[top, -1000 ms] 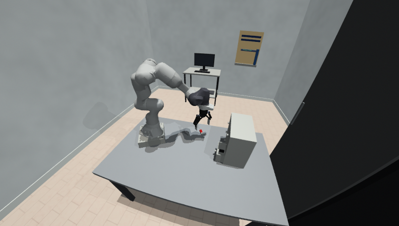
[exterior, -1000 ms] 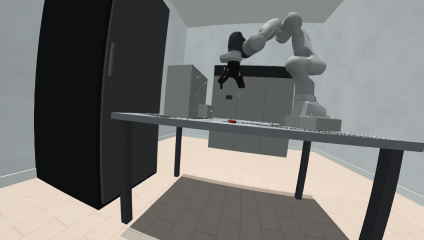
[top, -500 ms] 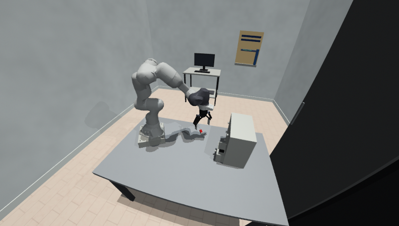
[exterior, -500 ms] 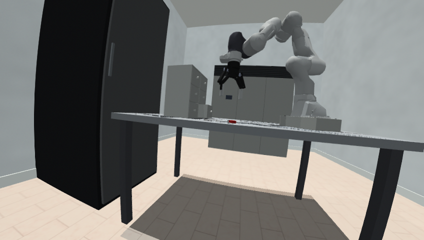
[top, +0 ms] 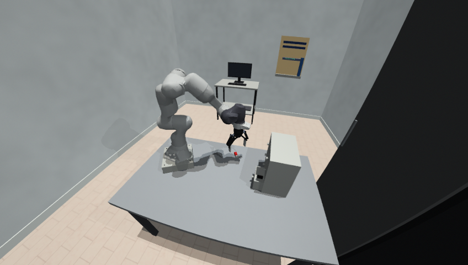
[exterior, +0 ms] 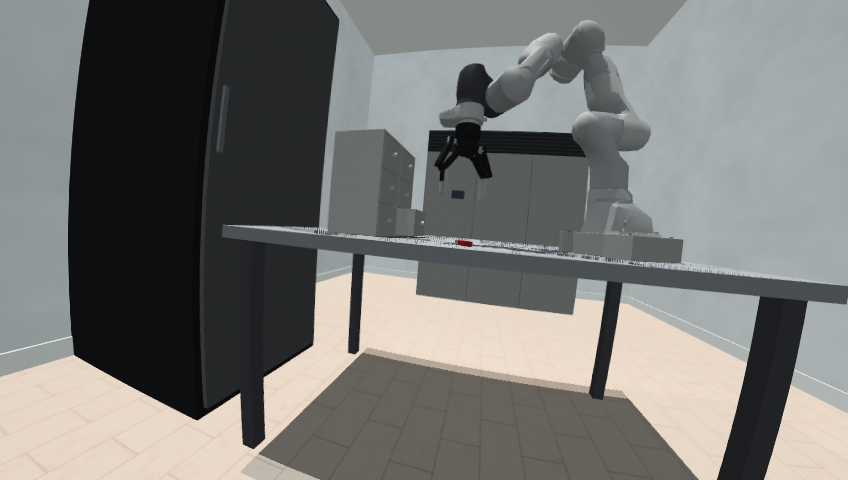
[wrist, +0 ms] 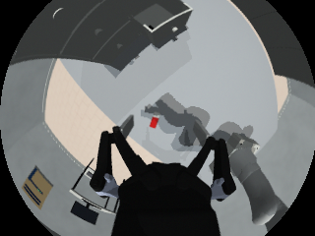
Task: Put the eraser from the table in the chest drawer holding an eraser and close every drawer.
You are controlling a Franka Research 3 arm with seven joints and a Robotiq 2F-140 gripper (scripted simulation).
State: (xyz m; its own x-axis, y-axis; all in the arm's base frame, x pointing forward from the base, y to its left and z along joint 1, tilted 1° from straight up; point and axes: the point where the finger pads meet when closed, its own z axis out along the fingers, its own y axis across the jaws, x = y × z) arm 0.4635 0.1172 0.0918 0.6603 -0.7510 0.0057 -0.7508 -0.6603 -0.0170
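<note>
Right now my hand is 14 cm above the red eraser, 5 cm to the right of it and 1 cm past it.
</note>
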